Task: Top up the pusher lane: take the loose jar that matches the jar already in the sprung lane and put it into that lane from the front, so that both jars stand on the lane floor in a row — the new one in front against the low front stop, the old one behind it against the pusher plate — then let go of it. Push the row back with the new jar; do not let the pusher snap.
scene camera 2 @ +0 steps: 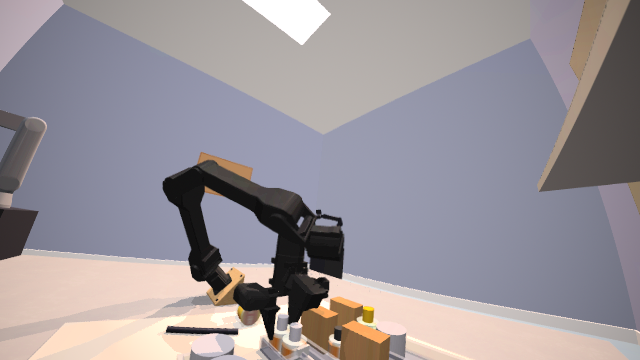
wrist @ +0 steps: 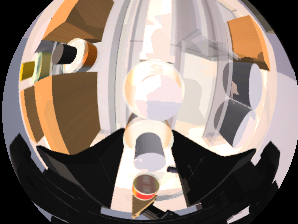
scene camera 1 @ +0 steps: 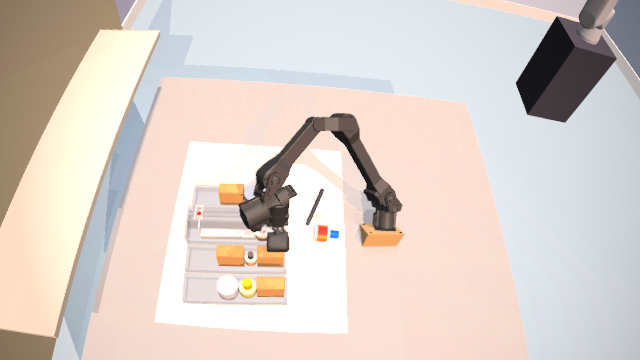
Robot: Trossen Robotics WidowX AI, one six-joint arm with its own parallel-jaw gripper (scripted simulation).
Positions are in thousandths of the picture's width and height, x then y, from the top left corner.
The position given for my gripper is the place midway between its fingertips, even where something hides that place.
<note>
In view: my gripper (scene camera 2: 438,935), a jar (wrist: 495,627), a jar (wrist: 515,400) and a sprung lane (scene camera 1: 335,607).
My gripper also shows in the wrist view (wrist: 495,596) and in scene camera 1 (scene camera 1: 434,649).
</note>
